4 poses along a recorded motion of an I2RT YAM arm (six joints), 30 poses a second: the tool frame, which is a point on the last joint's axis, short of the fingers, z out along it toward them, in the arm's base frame.
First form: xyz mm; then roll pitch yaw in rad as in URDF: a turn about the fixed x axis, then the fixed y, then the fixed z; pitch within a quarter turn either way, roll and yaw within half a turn.
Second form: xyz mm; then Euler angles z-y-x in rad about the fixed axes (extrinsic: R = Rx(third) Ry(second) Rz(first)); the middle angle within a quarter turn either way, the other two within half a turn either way. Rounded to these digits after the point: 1 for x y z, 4 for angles.
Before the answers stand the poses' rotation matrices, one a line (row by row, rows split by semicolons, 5 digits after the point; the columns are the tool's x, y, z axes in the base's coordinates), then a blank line. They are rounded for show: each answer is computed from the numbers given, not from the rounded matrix.
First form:
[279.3 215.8 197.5 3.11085 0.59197 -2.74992]
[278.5 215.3 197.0 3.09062 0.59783 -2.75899]
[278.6 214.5 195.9 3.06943 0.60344 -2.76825]
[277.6 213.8 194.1 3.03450 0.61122 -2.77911]
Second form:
-0.76700 -0.39741 0.50376; -0.31678 0.91729 0.24132; -0.55800 0.02551 -0.82945
-0.76680 -0.39946 0.50245; -0.30858 0.91578 0.25713; -0.56285 0.04211 -0.82549
-0.76667 -0.40188 0.50071; -0.30031 0.91377 0.27357; -0.56748 0.05937 -0.82125
-0.76573 -0.40992 0.49560; -0.29040 0.90791 0.30227; -0.57387 0.08754 -0.81426

[279.3 215.8 197.5 2.6635 0.5279 -2.8585]
[278.5 215.3 197.0 2.6613 0.5264 -2.8396]
[278.6 214.5 195.9 2.6588 0.5244 -2.8200]
[277.6 213.8 194.1 2.6501 0.5185 -2.7861]

